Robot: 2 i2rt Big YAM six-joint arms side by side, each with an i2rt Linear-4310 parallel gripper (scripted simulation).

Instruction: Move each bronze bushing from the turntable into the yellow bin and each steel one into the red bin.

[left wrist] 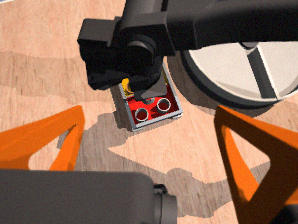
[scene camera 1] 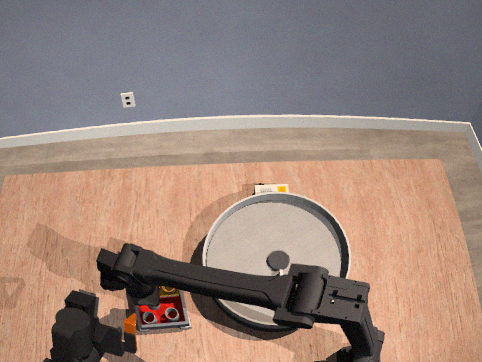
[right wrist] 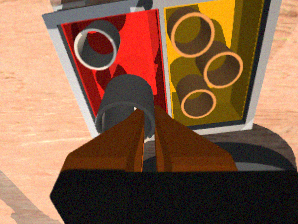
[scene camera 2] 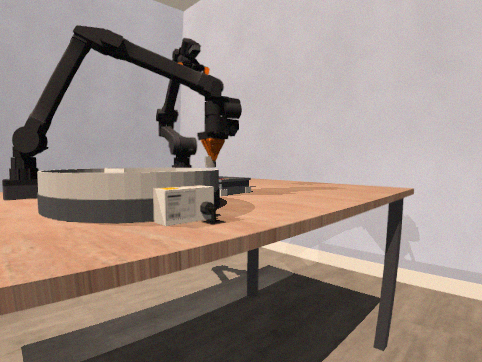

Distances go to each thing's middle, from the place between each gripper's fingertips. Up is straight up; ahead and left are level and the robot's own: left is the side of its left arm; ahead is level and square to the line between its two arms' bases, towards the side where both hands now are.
I see my right gripper [scene camera 2: 213,160] 100 mm above the red bin [right wrist: 140,53], 20 mm past it and 10 mm to the left of it. Also, from my right hand: turntable [scene camera 1: 262,238]: 360 mm to the right, 80 mm ahead, 60 mm below.
Now: the red bin 410 mm below my left hand, 110 mm ahead of it and 50 mm to the right of it. Round my left hand: turntable 400 mm to the right, 370 mm below, 220 mm ahead.
